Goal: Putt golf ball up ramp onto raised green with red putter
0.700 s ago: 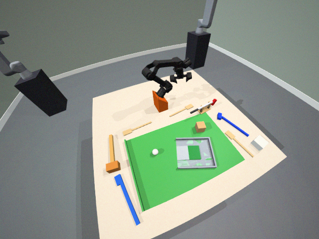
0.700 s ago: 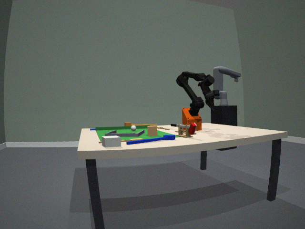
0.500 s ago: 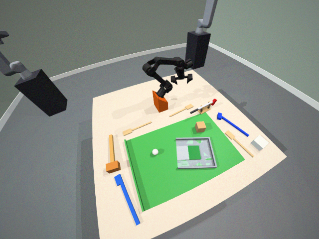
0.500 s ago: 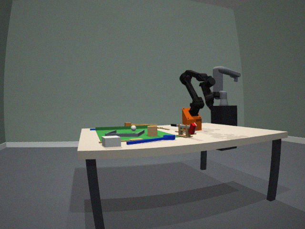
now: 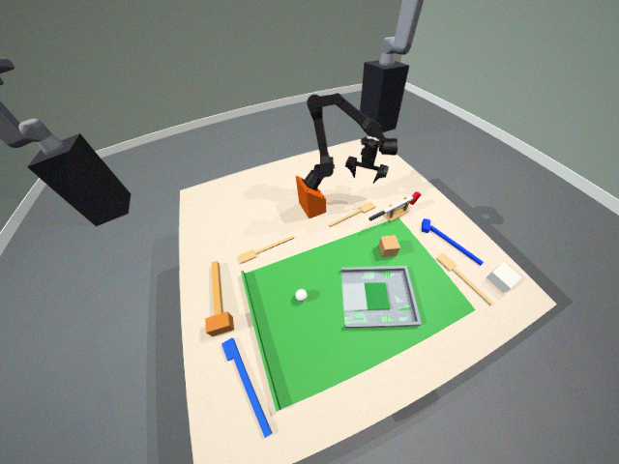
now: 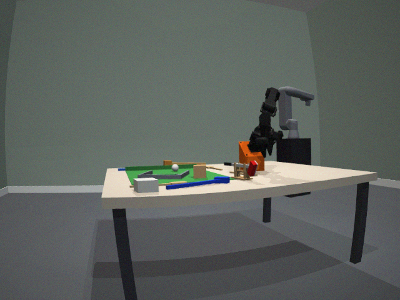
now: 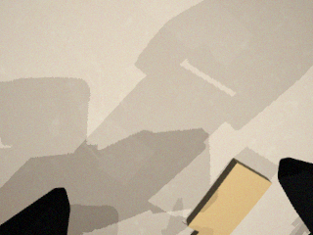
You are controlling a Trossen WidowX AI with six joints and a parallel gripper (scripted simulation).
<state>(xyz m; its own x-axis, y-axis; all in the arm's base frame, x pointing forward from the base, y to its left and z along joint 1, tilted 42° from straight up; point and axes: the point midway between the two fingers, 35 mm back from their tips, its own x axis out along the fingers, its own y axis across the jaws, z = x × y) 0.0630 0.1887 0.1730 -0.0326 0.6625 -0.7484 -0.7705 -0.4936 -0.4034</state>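
Right now the red putter is 18 cm ahead of my gripper tip, 5 cm to the left of it and 3 cm below it. Also, from my gripper tip: wooden cube (33 cm ahead, 10 cm to the right, 6 cm below); then grey-walled frame (47 cm ahead, 23 cm to the right, 9 cm below); then wooden stand (19 cm ahead, 7 cm to the left, 6 cm below).
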